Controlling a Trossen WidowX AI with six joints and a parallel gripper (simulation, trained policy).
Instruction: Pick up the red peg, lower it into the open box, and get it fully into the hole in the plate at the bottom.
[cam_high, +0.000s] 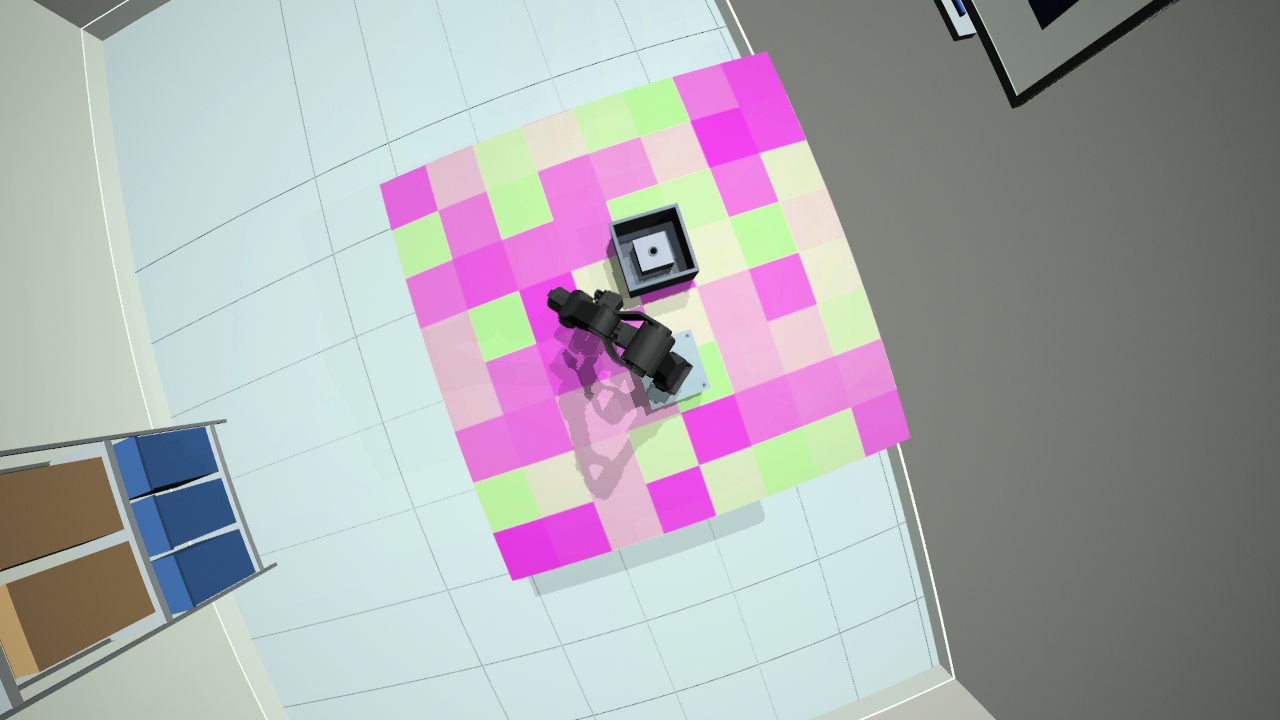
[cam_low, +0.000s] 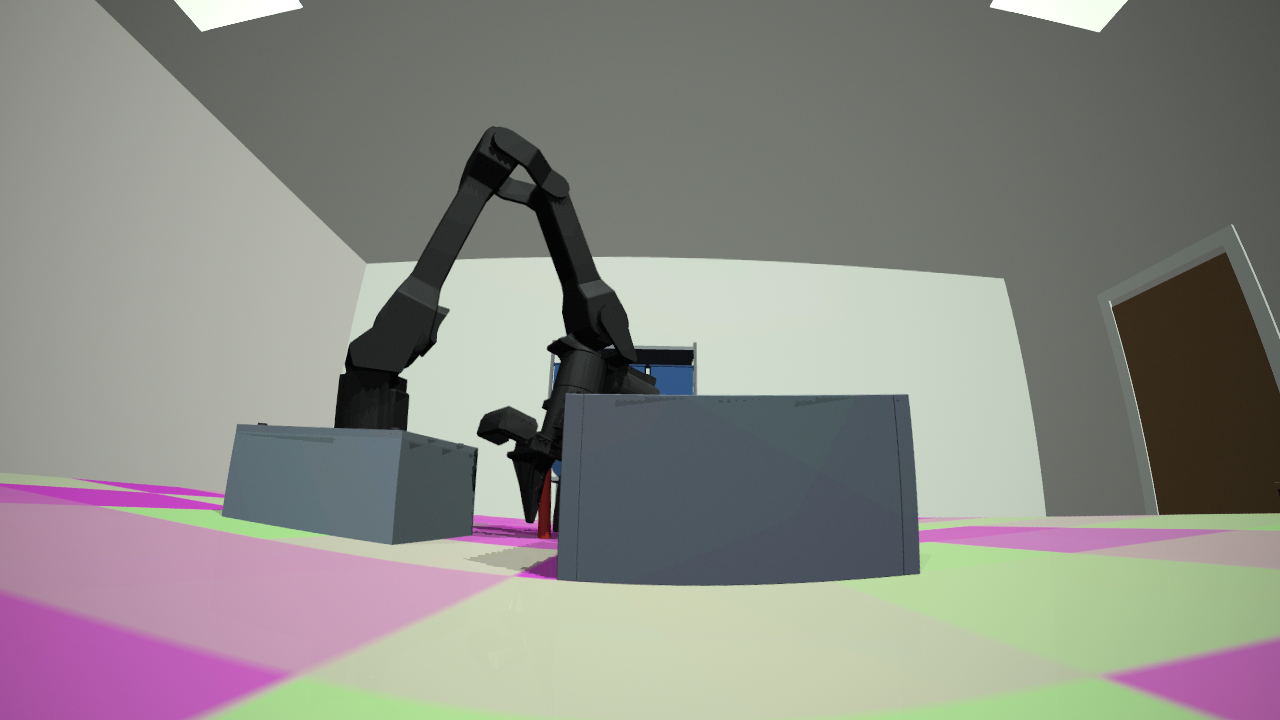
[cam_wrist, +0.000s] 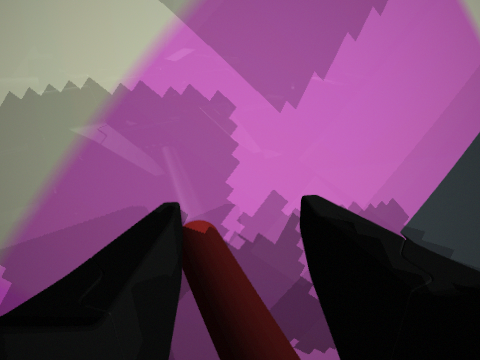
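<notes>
Right now my gripper tip is 20 mm to the right of the red peg and 30 mm below it. Also, from my gripper tip: grey box 180 mm ahead, 160 mm to the right, 10 mm above.
</notes>
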